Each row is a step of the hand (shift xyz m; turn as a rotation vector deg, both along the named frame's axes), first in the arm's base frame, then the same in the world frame.
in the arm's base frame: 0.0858 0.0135 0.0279 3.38 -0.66 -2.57
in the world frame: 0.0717 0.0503 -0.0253 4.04 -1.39 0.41
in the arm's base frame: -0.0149 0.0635 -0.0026 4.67 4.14 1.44
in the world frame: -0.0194 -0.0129 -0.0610 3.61 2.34 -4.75
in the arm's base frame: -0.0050 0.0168 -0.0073 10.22 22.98 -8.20
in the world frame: -0.0041 -0.0100 -0.0156 9.99 -7.01 -23.47
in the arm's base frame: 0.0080 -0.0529 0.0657 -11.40 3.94 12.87
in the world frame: -0.0072 0.0699 0.0473 -15.06 8.54 -3.36
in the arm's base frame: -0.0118 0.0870 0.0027 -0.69 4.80 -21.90
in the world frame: -0.0203 -0.0092 -0.0850 5.48 -21.50 -3.30
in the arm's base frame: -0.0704 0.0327 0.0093 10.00 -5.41 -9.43
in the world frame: -0.0727 -0.0148 -0.0246 12.84 -5.53 4.76
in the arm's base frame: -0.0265 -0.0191 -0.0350 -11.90 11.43 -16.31
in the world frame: -0.0128 -0.0392 0.0243 -7.47 -20.09 -8.89
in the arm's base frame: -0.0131 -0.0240 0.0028 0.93 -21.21 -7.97
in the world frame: -0.0110 0.0011 0.0252 5.29 -5.29 21.41
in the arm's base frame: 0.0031 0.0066 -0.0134 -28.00 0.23 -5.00
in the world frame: 0.0063 -0.0125 -0.0061 -25.09 -12.96 3.41
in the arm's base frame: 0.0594 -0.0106 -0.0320 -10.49 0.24 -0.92
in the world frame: 0.0670 -0.0121 0.0055 -9.70 -3.96 1.07
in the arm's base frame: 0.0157 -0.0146 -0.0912 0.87 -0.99 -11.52
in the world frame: 0.0437 -0.0808 0.0183 4.39 -10.61 1.60
